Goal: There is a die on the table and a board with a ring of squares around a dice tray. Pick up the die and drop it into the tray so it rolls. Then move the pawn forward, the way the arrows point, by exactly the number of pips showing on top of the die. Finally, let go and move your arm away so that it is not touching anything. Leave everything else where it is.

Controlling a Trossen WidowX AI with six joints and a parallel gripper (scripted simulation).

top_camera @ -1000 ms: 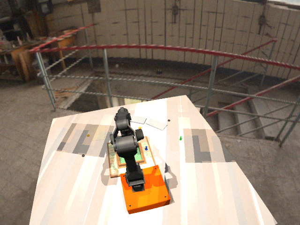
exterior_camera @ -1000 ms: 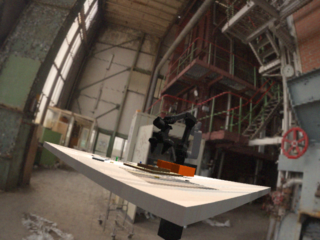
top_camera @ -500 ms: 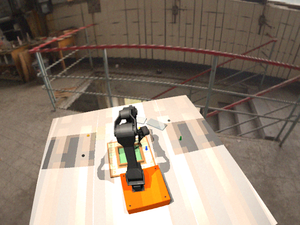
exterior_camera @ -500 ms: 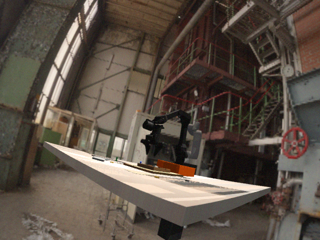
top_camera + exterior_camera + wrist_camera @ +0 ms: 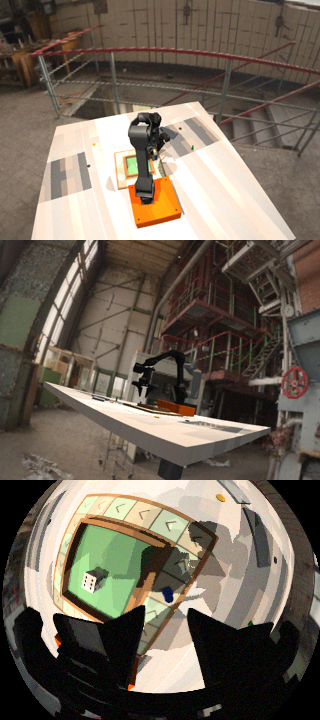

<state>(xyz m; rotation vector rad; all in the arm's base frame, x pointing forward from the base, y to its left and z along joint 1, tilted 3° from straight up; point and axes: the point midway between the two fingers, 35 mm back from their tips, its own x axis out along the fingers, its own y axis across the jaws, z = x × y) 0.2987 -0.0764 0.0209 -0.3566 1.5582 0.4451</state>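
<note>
Right now the blue pawn is 5 cm below my gripper tip and 1 cm to the right of it. Round my gripper tip: green pawn 25 cm to the right, 6 cm below, 6 cm ahead; then die 10 cm to the left, 5 cm below, 4 cm behind.
</note>
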